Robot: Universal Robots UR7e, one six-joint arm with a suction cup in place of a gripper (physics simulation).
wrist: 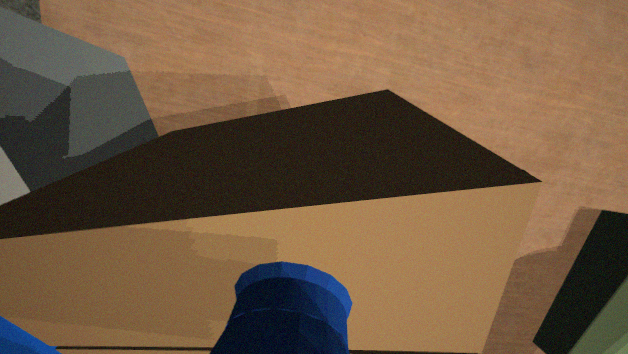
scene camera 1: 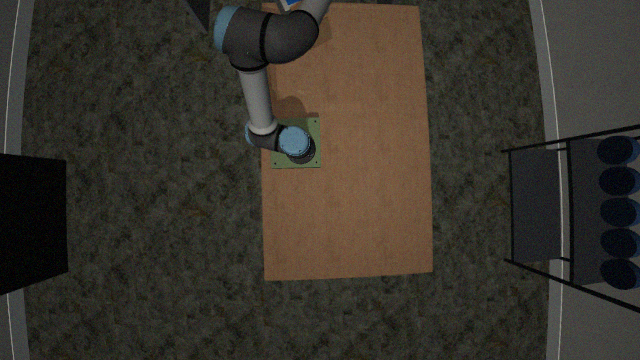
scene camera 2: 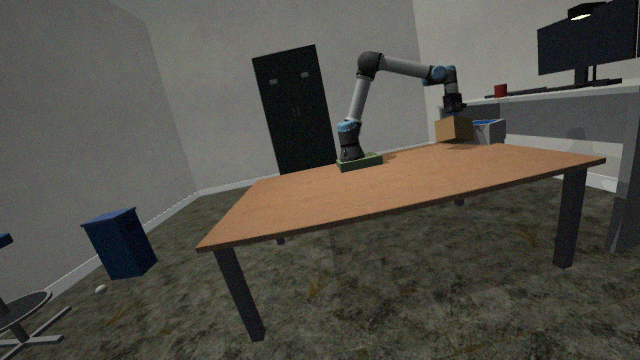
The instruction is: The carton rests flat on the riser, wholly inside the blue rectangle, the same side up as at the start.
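Seen in the pictures: end effector, tool point: (wrist: 294,266); arm's base, origin of the base link: (scene camera 2: 352,159).
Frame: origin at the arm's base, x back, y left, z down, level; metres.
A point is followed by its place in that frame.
Note:
The tan carton (scene camera 2: 454,130) {x -0.239, y 0.543, z -0.074 m} (wrist: 400,250) {x -0.200, y 0.578, z -0.148 m} hangs from my suction cup (scene camera 2: 453,114) (wrist: 293,285), which sits against its top face. In scene camera 2 the carton is a little above the table, looks roughly level, and is beside the riser (scene camera 2: 494,133) {x -0.265, y 0.805, z -0.009 m} (wrist: 107,110) {x -0.231, y 0.738, z -0.002 m} on the robot base's side. The riser is a grey box with a pale top. Parts of the blue rectangle (scene camera 1: 292,2) {x -0.079, y 0.729, z -0.073 m} (scene camera 2: 484,121) {x -0.161, y 0.845, z -0.074 m} (wrist: 20,342) {x -0.100, y 0.753, z -0.073 m} on its top show; the carton hides some of the riser in scene camera 2. The carton and cup do not show in scene camera 1. The carton's underside is hidden.
The arm's green base plate (scene camera 1: 313,131) {x -0.078, y 0.076, z -0.005 m} (scene camera 2: 373,161) {x -0.113, y 0.087, z 0.019 m} (wrist: 607,325) {x 0.042, y 0.136, z 0.004 m} stands on the wooden table (scene camera 1: 375,150) {x -0.387, y -0.062, z 0.047 m} (scene camera 2: 400,180) {x -0.457, y 0.059, z 0.047 m} (wrist: 450,50) {x -0.310, y 0.428, z 0.047 m}. A desk (scene camera 2: 550,93) with a red mug (scene camera 2: 500,90) and a monitor (scene camera 2: 585,42) stands behind the riser end.

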